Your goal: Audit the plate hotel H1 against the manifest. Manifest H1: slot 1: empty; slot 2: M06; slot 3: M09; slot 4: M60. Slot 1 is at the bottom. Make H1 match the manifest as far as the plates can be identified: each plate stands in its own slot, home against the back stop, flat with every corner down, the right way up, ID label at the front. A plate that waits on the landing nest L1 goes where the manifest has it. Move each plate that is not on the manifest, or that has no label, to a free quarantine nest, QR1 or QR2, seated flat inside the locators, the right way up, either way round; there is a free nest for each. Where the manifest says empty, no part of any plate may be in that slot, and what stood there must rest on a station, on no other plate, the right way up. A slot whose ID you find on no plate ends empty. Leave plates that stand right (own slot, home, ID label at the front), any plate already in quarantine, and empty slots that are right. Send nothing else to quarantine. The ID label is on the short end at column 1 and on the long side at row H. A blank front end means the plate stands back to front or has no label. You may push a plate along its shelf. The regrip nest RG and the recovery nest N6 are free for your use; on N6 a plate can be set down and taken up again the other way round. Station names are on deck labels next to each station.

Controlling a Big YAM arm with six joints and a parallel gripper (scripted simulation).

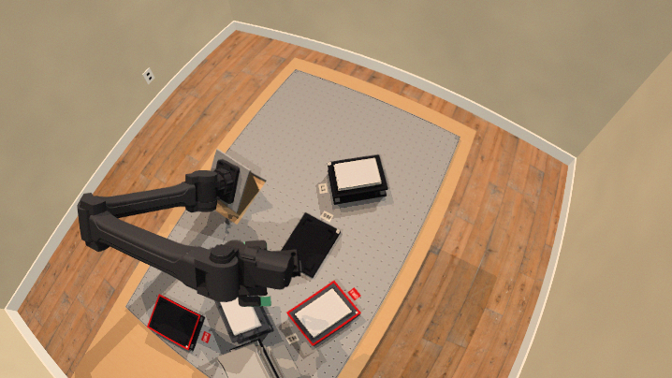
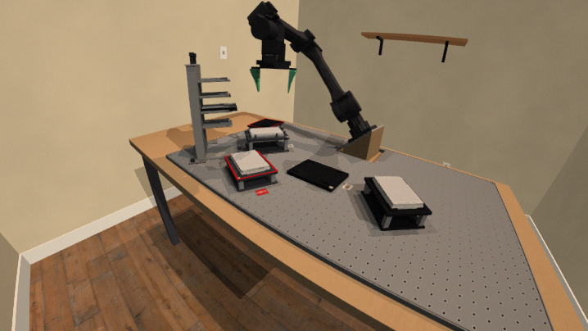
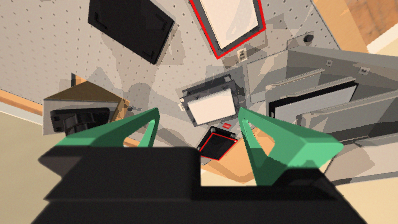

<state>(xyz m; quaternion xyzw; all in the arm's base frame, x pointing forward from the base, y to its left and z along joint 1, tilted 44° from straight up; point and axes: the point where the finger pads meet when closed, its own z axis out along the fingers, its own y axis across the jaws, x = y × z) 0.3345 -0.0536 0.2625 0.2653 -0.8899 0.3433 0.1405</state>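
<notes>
Right now my hand is 19 cm above the grey regrip nest, 10 cm to the left of it and 7 cm past it. Round my hand: plate hotel H1: 24 cm to the right, 14 cm ahead, 8 cm below; H1 deck label: 25 cm below, 9 cm to the right, 9 cm ahead; dark plate: 20 cm to the right, 8 cm ahead, 7 cm below.
</notes>
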